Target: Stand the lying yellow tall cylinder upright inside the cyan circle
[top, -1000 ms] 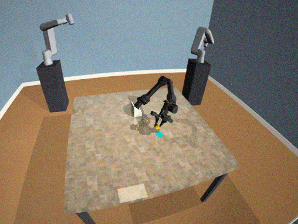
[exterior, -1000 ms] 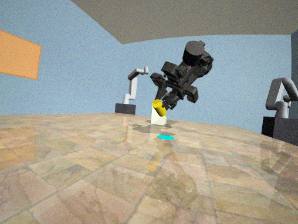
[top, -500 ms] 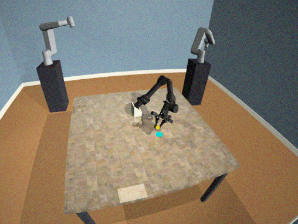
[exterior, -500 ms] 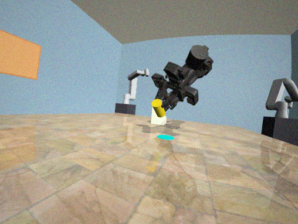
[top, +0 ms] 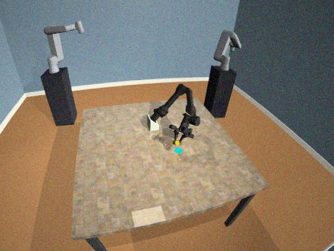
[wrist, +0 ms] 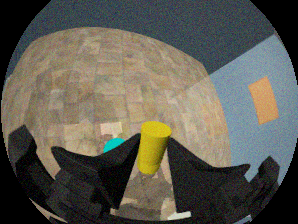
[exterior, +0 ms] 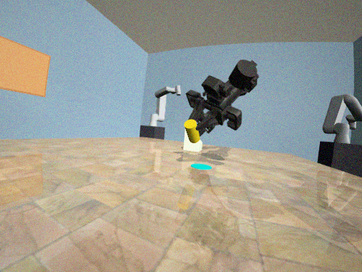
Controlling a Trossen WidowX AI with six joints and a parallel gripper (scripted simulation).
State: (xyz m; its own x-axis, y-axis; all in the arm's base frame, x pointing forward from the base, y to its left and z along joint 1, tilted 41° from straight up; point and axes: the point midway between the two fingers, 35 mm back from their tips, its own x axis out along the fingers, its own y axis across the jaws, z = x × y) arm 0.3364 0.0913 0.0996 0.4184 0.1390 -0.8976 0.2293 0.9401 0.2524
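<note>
Right now the cyan circle is 20 mm behind my gripper tip, 30 mm to the left of it and 110 mm below it. From my gripper tip the other things lie so: yellow cylinder 10 mm behind, 10 mm below.
</note>
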